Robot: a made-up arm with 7 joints.
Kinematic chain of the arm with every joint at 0, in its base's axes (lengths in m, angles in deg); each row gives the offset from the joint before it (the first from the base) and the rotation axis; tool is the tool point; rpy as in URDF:
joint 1: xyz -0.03 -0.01 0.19 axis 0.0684 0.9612 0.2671
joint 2: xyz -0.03 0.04 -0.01 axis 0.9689 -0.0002 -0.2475
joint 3: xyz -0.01 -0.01 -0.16 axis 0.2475 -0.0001 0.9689
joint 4: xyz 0.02 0.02 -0.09 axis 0.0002 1 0
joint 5: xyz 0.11 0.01 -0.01 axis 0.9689 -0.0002 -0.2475
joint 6: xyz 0.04 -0.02 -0.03 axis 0.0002 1 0
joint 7: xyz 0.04 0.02 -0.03 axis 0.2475 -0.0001 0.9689
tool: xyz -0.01 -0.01 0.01 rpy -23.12 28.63 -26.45
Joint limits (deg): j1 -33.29..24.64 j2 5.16..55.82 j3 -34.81..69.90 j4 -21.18..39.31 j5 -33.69..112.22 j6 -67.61..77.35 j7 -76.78..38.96
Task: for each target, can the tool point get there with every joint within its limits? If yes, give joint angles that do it. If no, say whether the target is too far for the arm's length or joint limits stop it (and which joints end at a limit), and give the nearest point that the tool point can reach.
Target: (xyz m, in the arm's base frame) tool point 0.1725 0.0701 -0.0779
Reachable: yes | joints -11.55 15.25 -8.53 -10.21 -0.82 56.64 -41.29
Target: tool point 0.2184 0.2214 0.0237
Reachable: yes | joints -22.46 27.60 23.43 7.25 63.21 -39.68 -14.42
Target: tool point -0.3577 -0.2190 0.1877
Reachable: no: joint limits stop it (at a limit: joint 1, joint 2, joint 3, joint 4, joint 5, joint 6, joint 7) | nearest point -0.0494 -0.0740 -0.0950 | short by 0.443 m
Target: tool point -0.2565 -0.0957 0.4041
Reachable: no: joint limits stop it (at a limit: joint 1, joint 2, joint 3, joint 4, joint 5, joint 6, joint 7) | nearest point -0.0381 0.2414 0.2465 | short by 0.431 m
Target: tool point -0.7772 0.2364 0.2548
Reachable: no: too far | nearest point -0.2782 0.2432 -0.0314 | short by 0.575 m
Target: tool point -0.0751 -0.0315 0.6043
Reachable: no: joint limits stop it (at a limit: joint 1, joint 2, joint 4, joint 5, joint 7) | nearest point 0.0431 0.2407 0.2715 | short by 0.446 m
